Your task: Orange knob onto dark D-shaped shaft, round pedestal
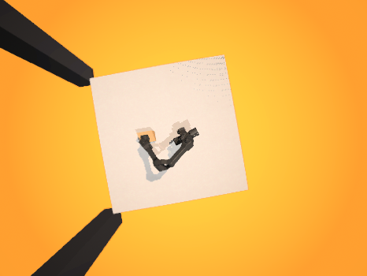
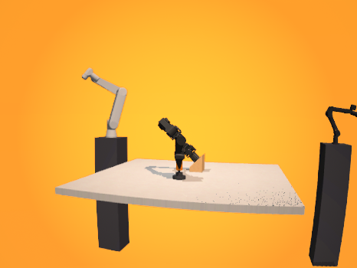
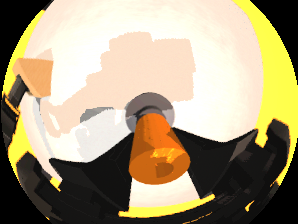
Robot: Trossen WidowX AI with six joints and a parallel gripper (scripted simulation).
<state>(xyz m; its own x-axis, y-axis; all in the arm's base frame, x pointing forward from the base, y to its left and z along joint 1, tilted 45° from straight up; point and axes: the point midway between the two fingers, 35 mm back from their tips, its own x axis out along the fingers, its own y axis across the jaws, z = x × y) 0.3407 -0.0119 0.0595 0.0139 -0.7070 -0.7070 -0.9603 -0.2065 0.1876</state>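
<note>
The round dark pedestal lies 4 cm below my gripper tip. The rest, counted from my gripper tip: orange knob (2 cm above).
</note>
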